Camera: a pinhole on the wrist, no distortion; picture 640 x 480 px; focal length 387.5 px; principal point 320.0 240.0 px. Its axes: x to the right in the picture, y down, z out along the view. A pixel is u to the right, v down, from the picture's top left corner.
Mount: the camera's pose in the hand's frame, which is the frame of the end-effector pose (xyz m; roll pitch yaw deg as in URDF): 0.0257 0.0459 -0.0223 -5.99 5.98 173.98
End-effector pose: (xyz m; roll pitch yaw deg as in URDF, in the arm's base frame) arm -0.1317 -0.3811 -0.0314 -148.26 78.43 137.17
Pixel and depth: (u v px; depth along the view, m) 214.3 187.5 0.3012
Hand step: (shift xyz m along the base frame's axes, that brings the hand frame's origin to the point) 0.1094 -0.2506 -0.1293
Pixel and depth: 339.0 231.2 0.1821
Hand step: 0.0729 -0.1410 -0.0270
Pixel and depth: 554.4 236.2 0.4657
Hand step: 0.1836 -0.4216 0.2257
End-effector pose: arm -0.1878 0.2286 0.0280 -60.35 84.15 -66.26
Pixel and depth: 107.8 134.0 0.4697
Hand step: 0.4999 0.0309 -0.2221
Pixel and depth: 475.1 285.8 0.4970
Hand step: 0.4261 -0.0601 0.2576
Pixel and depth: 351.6 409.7 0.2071
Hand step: 0.1629 -0.0759 0.0370
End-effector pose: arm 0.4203 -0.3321 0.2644 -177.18 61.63 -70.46
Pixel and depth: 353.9 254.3 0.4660
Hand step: -0.1084 0.3994 -0.1441
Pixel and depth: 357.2 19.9 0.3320
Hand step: -0.2800 0.2238 -0.1349
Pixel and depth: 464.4 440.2 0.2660
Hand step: 0.0280 0.2650 0.0015
